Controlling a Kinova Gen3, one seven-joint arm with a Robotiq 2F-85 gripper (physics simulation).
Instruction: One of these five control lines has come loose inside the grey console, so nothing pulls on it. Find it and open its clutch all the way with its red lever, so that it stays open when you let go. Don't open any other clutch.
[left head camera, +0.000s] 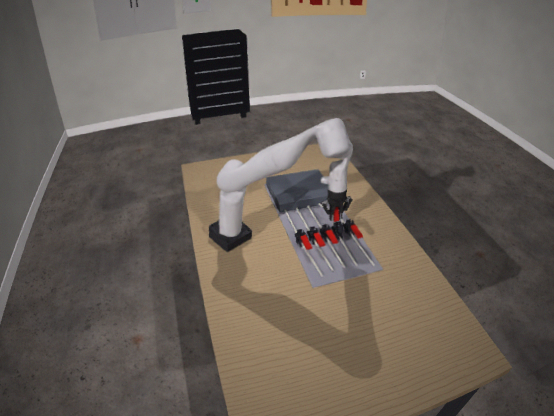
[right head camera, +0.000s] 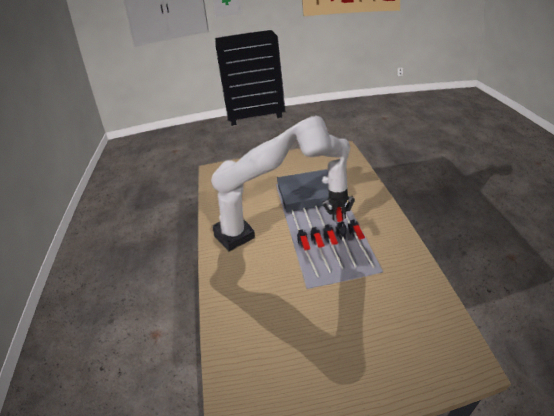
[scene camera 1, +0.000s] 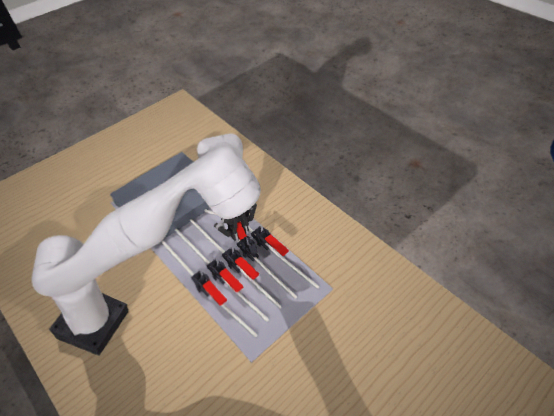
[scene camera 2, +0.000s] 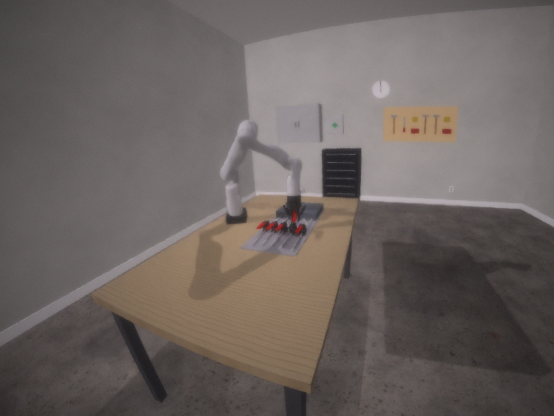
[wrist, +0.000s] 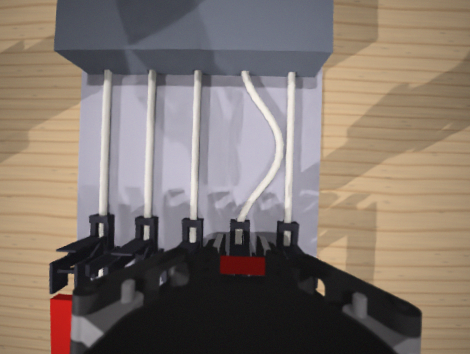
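Pixels of known places: gripper, between the fingertips: (left head camera: 335, 220) (right head camera: 339, 220) (scene camera 1: 240, 235) (scene camera 2: 294, 222) (wrist: 240, 246); arm's base, origin of its link: (left head camera: 230, 228) (right head camera: 233, 227) (scene camera 1: 89, 316) (scene camera 2: 236, 212).
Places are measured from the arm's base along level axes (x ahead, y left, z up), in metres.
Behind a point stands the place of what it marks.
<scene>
The grey console (left head camera: 299, 189) {x 0.335, y 0.248, z -0.011 m} (right head camera: 301, 192) {x 0.302, y 0.227, z -0.010 m} (scene camera 1: 150, 181) {x 0.319, y 0.350, z -0.010 m} (wrist: 195, 27) {x 0.364, y 0.185, z -0.010 m} stands at the far end of the panel. In the wrist view the fourth line from the left (wrist: 279, 145) {x 0.469, y 0.093, z -0.047 m} bows to the right between console and clutch; the other four are straight. Its clutch (wrist: 240, 231) (scene camera 1: 247, 248) is below my gripper (left head camera: 336, 214) {x 0.441, y -0.011, z -0.003 m} (right head camera: 340, 214) {x 0.441, y -0.011, z -0.003 m} (scene camera 1: 241, 231) {x 0.441, y -0.011, z -0.003 m} (wrist: 240, 246) {x 0.441, y -0.011, z -0.003 m}, which is shut on that clutch's red lever (wrist: 242, 266) {x 0.438, y 0.008, z 0.071 m}. The lever stands about upright. The other red levers (left head camera: 306, 242) {x 0.290, y -0.134, z 0.002 m} (left head camera: 318, 239) {x 0.341, y -0.124, z 0.001 m} (left head camera: 331, 236) {x 0.396, y -0.115, z 0.001 m} (left head camera: 356, 230) {x 0.508, y -0.097, z 0.002 m} lie low, pointing away from the console.
Neighbouring clutches (scene camera 1: 233, 258) {x 0.388, y -0.058, z -0.015 m} (scene camera 1: 261, 235) {x 0.494, y -0.041, z -0.010 m} stand close on both sides of my gripper. The pale panel (left head camera: 320, 280) {x 0.315, y -0.291, z -0.054 m} (scene camera 1: 252, 352) {x 0.295, y -0.301, z -0.054 m} lies on the wooden table (left head camera: 280, 360) {x 0.118, y -0.608, z -0.057 m}. The arm's black base (left head camera: 230, 236) {x -0.002, y -0.047, z -0.003 m} is to the left of the panel.
</scene>
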